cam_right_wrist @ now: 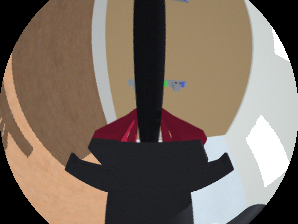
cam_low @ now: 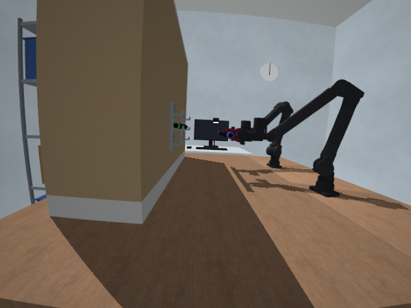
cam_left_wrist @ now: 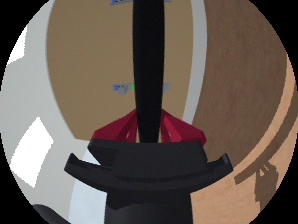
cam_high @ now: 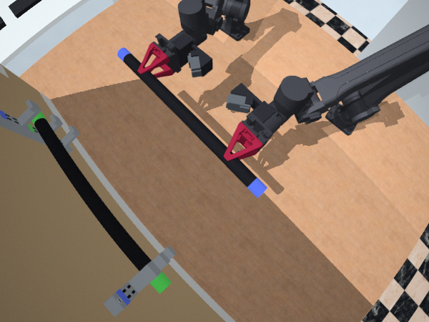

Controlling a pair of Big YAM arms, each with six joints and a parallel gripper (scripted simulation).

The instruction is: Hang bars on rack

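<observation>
My right gripper is now 150 mm to the right of the blue-ended bar. From my right hand the other things lie so: brown wall 460 mm ahead, 190 mm above, 160 mm to the left; green-ended bar 270 mm ahead, 150 mm to the left, 40 mm above.
</observation>
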